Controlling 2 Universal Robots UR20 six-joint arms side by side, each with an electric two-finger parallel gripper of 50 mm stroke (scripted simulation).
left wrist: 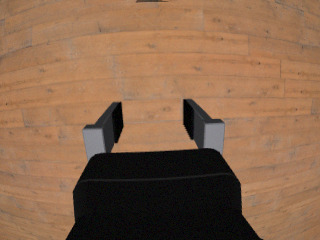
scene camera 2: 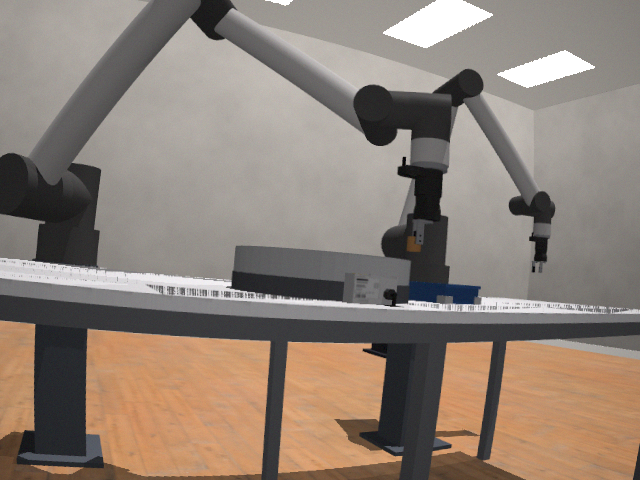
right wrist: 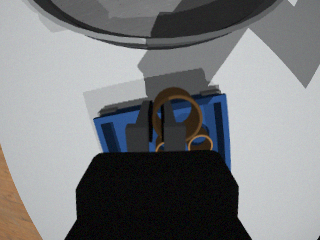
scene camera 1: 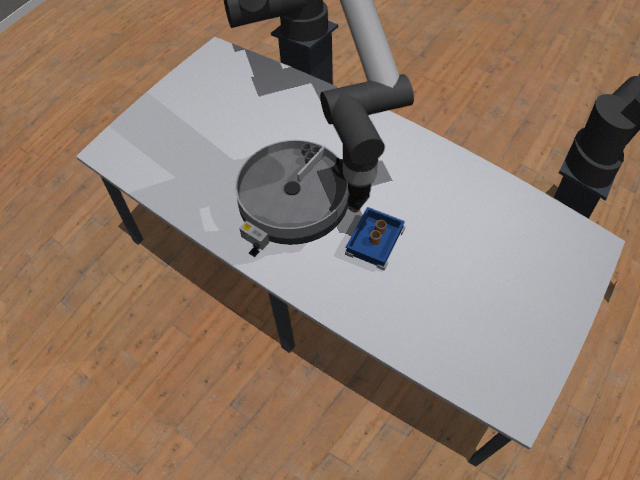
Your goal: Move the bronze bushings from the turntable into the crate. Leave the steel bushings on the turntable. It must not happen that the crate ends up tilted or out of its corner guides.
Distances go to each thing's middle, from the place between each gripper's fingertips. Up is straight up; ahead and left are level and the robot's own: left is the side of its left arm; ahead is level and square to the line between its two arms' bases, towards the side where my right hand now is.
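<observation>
From my right hand (scene camera 2: 417,244), I find the blue crate (scene camera 1: 359,245) 1 cm behind and 9 cm to the left, and it is 14 cm below.
</observation>
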